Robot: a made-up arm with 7 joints.
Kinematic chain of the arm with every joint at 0, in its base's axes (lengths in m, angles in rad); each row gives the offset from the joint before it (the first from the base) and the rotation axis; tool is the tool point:
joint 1: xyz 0 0.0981 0 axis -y
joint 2: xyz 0 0.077 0 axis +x
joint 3: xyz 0 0 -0.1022 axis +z
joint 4: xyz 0 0 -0.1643 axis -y
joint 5: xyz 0 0 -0.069 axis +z
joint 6: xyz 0 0 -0.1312 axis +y
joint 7: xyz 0 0 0 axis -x
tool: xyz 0 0 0
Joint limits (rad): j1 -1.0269..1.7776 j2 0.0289..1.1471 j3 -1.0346..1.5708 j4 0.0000..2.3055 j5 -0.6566..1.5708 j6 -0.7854..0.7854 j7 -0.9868..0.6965
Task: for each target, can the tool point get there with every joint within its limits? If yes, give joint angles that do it. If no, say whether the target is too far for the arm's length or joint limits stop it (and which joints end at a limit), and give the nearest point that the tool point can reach.
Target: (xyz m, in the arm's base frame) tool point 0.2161 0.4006 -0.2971
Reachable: yes | joints 0.2982 0.3843 0.5839 0.7954 0.9956 0.4448 -0.8494
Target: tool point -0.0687 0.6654 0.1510
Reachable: no: too far | nearest point 0.0004 0.5683 0.1005 | short by 0.129 m
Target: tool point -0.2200 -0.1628 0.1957
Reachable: no: joint limits stop it (at a limit: joint 1, joint 2, joint 4) | nearest point 0.1152 0.0579 0.1122 | short by 0.410 m
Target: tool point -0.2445 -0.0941 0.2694
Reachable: no: joint limits stop it (at a limit: joint 1, joint 2, joint 4) | nearest point 0.1088 0.0834 0.1390 | short by 0.416 m
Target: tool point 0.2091 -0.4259 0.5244
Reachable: no: too far | nearest point 0.2473 0.0247 0.1767 | short by 0.570 m
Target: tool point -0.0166 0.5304 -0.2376
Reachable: yes | joints -0.4007 0.7014 1.0205 0.8315 0.9137 -0.0019 -0.0600
